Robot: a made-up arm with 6 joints. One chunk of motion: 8 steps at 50 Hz.
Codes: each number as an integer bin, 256 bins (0 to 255) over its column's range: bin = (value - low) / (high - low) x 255, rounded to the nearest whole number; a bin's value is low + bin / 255 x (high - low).
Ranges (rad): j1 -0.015..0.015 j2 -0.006..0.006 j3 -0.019..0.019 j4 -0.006..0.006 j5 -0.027..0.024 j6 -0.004..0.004
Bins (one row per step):
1: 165 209 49 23 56 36
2: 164 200 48 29 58 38
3: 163 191 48 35 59 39
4: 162 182 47 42 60 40
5: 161 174 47 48 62 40
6: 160 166 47 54 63 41
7: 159 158 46 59 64 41
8: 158 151 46 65 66 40
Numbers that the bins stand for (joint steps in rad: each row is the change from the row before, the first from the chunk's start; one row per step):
1: 0.00441 0.00384 -0.01170 -0.00492 -0.01580 -0.00287
2: 0.00429 0.00341 -0.01185 -0.00464 -0.01540 -0.00281
3: 0.00418 0.00299 -0.01185 -0.00435 -0.01520 -0.00278
4: 0.00406 0.00256 -0.01200 -0.00402 -0.01500 -0.00275
5: 0.00394 0.00219 -0.01200 -0.00374 -0.01460 -0.00275
6: 0.00382 0.00181 -0.01200 -0.00346 -0.01440 -0.00271
7: 0.00371 0.00144 -0.01215 -0.00322 -0.01420 -0.00271
8: 0.00359 0.00111 -0.01215 -0.00294 -0.01380 -0.00275

